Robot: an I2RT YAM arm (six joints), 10 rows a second.
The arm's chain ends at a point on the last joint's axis. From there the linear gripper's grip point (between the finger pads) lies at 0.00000 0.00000 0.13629 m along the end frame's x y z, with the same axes.
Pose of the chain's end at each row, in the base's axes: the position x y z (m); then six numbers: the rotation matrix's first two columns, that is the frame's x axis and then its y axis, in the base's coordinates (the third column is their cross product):
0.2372 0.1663 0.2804 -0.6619 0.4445 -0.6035 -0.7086 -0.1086 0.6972
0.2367 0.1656 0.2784 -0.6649 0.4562 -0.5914 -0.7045 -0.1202 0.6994
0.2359 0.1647 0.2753 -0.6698 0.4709 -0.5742 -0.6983 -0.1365 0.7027
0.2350 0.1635 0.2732 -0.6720 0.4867 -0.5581 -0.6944 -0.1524 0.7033
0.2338 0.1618 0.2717 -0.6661 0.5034 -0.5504 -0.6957 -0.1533 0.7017
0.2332 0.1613 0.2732 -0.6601 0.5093 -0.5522 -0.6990 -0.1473 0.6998
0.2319 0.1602 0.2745 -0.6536 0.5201 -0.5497 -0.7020 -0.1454 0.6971
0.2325 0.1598 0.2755 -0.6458 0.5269 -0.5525 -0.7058 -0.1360 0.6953
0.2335 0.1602 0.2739 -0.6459 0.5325 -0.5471 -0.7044 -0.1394 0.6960
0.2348 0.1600 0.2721 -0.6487 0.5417 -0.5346 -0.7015 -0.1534 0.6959
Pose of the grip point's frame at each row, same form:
0.2705 0.2875 0.3331 -0.6619 0.4445 -0.6035 -0.7086 -0.1086 0.6972
0.2705 0.2858 0.3331 -0.6649 0.4562 -0.5914 -0.7045 -0.1202 0.6994
0.2703 0.2835 0.3326 -0.6698 0.4709 -0.5742 -0.6983 -0.1365 0.7027
0.2701 0.2807 0.3332 -0.6720 0.4867 -0.5581 -0.6944 -0.1524 0.7033
0.2704 0.2777 0.3333 -0.6661 0.5034 -0.5504 -0.6957 -0.1533 0.7017
0.2707 0.2769 0.3350 -0.6601 0.5093 -0.5522 -0.6990 -0.1473 0.6998
0.2704 0.2749 0.3372 -0.6536 0.5201 -0.5497 -0.7020 -0.1454 0.6971
0.2722 0.2741 0.3382 -0.6458 0.5269 -0.5525 -0.7058 -0.1360 0.6953
0.2736 0.2740 0.3373 -0.6459 0.5325 -0.5471 -0.7044 -0.1394 0.6960
0.2750 0.2726 0.3375 -0.6487 0.5417 -0.5346 -0.7015 -0.1534 0.6959

